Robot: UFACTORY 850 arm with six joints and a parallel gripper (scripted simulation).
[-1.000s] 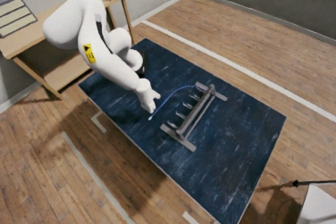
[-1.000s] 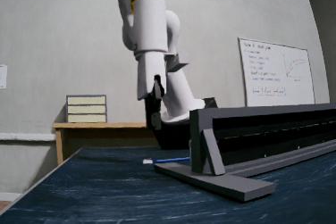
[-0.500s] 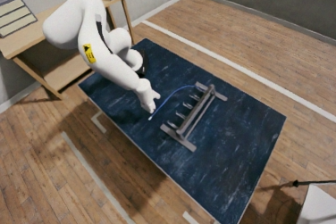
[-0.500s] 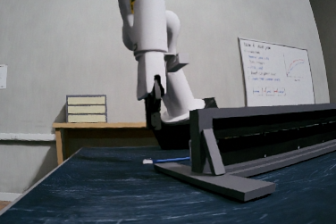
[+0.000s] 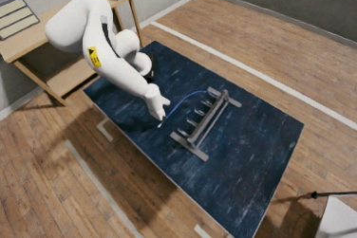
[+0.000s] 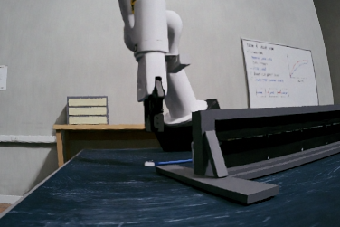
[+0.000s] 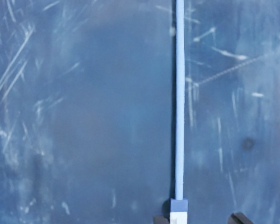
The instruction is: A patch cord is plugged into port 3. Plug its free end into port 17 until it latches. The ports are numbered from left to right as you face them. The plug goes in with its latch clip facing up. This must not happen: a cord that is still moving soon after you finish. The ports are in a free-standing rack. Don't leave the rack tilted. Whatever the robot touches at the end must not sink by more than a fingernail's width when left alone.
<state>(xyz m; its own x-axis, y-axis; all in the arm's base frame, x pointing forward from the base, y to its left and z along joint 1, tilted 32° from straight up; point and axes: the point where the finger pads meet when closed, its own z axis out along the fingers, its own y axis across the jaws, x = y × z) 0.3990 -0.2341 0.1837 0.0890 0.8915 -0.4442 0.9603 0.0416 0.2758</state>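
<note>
Now: hand 9 cm above the white plug and 2 cm to the left of it.
</note>
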